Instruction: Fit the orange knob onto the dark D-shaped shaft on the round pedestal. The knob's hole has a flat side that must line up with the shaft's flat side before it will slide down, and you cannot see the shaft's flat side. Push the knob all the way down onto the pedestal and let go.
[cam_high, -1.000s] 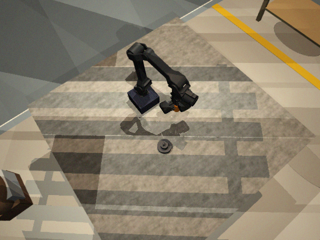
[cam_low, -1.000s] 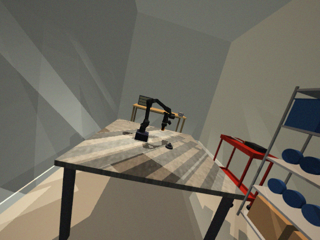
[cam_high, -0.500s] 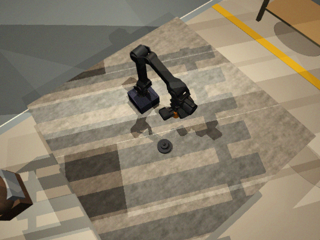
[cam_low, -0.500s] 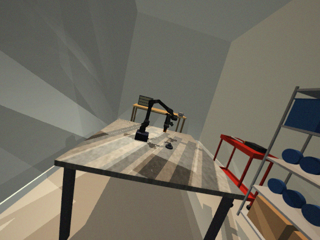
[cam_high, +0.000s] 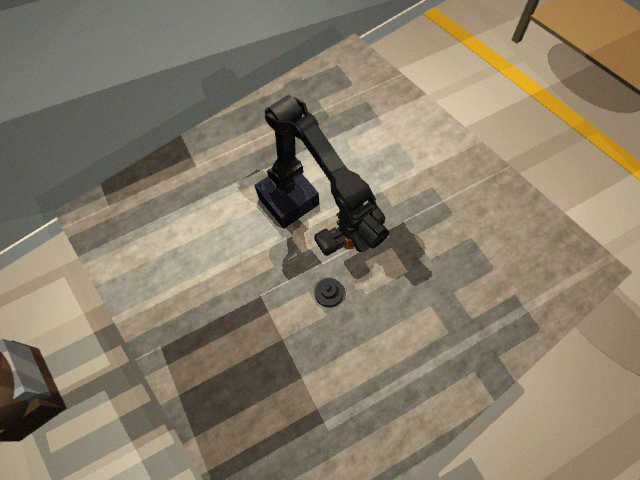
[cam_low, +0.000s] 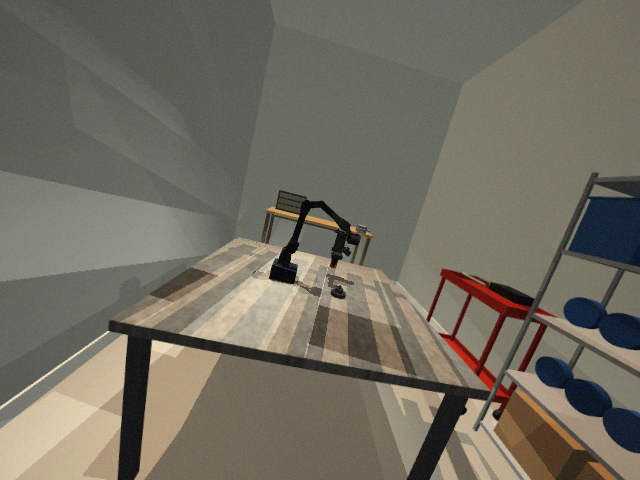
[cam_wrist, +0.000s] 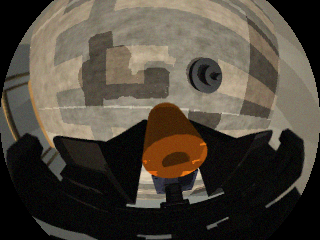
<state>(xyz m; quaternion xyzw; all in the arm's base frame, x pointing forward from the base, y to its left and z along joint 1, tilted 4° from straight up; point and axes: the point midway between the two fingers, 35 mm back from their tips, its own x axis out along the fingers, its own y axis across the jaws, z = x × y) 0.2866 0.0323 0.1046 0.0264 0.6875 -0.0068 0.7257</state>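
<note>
The round pedestal is 110 mm to the right of my gripper tip, 100 mm below it and 60 mm ahead of it. From my gripper tip the other things lie so: orange knob: 20 mm above.
</note>
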